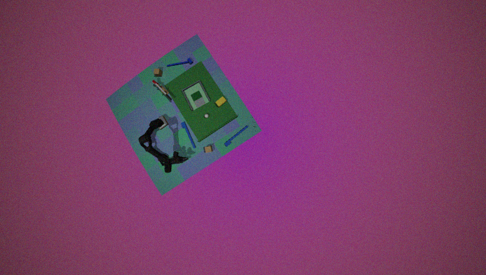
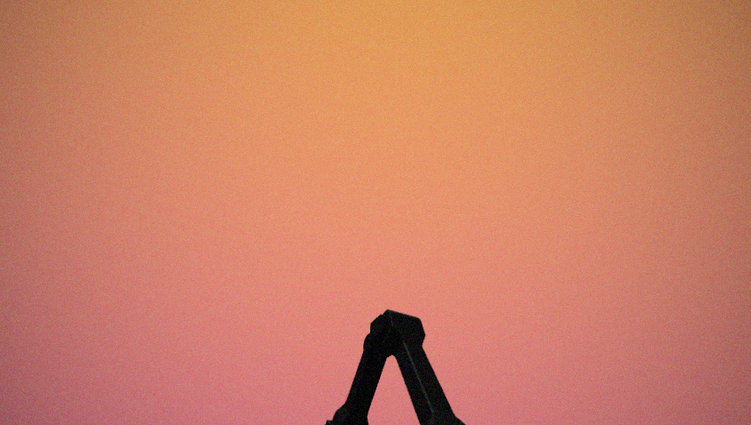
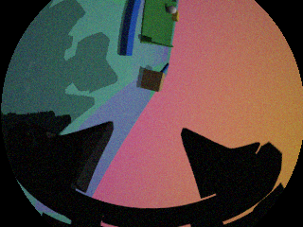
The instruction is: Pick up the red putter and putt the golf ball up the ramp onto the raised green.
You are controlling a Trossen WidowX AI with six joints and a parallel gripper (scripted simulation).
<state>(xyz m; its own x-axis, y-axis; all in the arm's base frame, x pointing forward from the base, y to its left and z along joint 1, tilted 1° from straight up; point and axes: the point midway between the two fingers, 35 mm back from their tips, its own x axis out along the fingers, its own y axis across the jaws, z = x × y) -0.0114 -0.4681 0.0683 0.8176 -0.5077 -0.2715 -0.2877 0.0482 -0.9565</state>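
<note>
Right now my gripper tip is 410 mm short of the white golf ball, 220 mm to the right of it and 60 mm above it. Also, from my gripper tip: yellow block: 620 mm ahead, 240 mm to the left, 70 mm below; then red putter: 740 mm to the left, 220 mm ahead, 30 mm below.
</note>
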